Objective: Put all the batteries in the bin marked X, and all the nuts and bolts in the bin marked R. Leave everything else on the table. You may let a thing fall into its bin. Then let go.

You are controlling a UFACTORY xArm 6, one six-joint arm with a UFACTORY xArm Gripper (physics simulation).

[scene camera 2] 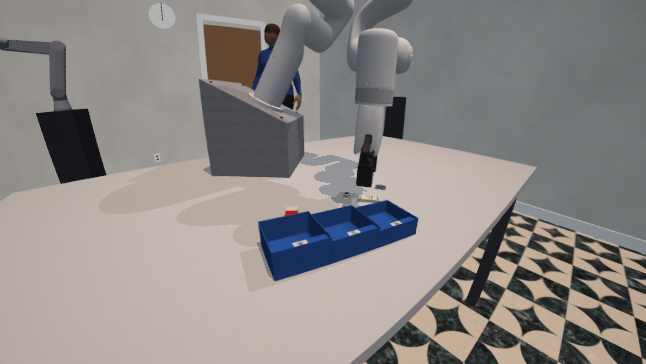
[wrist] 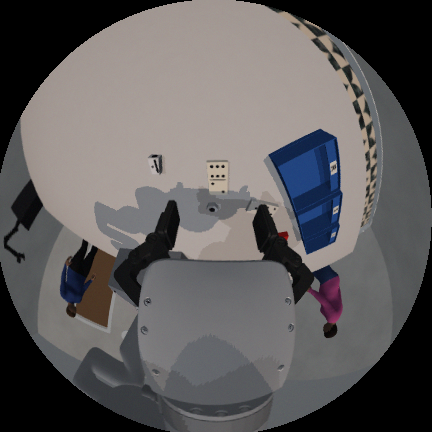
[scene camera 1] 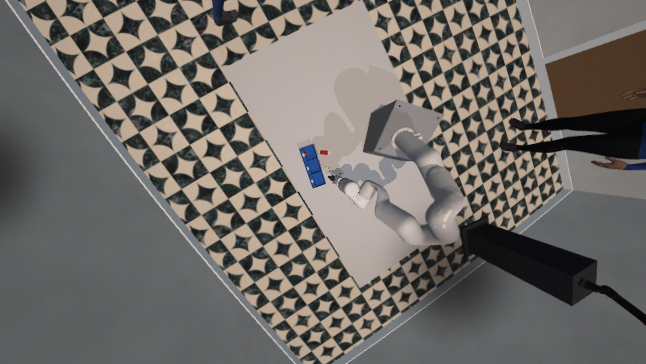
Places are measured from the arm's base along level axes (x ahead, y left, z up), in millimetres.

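Pixels of known places: gripper, between the fingertips: (scene camera 2: 366, 178) (wrist: 217, 210); arm's base, origin of its link: (scene camera 2: 265, 103) (scene camera 1: 402, 138).
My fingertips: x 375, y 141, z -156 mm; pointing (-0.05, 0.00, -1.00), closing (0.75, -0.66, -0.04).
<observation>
Ahead of a thing's pixels: the offset from my fingertips to its top centre.
My gripper (scene camera 1: 331, 178) (scene camera 2: 365, 185) (wrist: 217, 210) is open and empty, pointing down above the table. A small grey nut {dx -35, dy -29, dz -45 mm} (scene camera 2: 346, 195) (wrist: 212, 208) lies on the table and shows between the spread fingers in the wrist view, below them. The blue three-part bin {dx +120, dy -125, dz -7 mm} (scene camera 1: 318, 186) (scene camera 2: 302, 263) (wrist: 327, 134) stands beside it. The label {dx +151, dy -41, dz -25 mm} (wrist: 333, 167) on the compartment nearest the top of the wrist view looks like R; the other labels are too small to read surely. A small red thing {dx +145, dy -207, dz -32 mm} (scene camera 1: 305, 154) shows in the end compartment at the top in scene camera 1.
A domino {dx +5, dy +8, dz -46 mm} (scene camera 2: 369, 198) (wrist: 218, 175) lies close to the nut. A second domino {dx +31, dy -77, dz -46 mm} (wrist: 270, 208) lies partly behind the right finger. A sharpener-like metal block {dx -42, dy +78, dz -42 mm} (scene camera 2: 380, 187) (wrist: 155, 164) lies farther off. A red-and-white block {dx +17, dy -181, dz -40 mm} (scene camera 1: 324, 152) (scene camera 2: 291, 212) (wrist: 283, 235) lies near the bin.
</observation>
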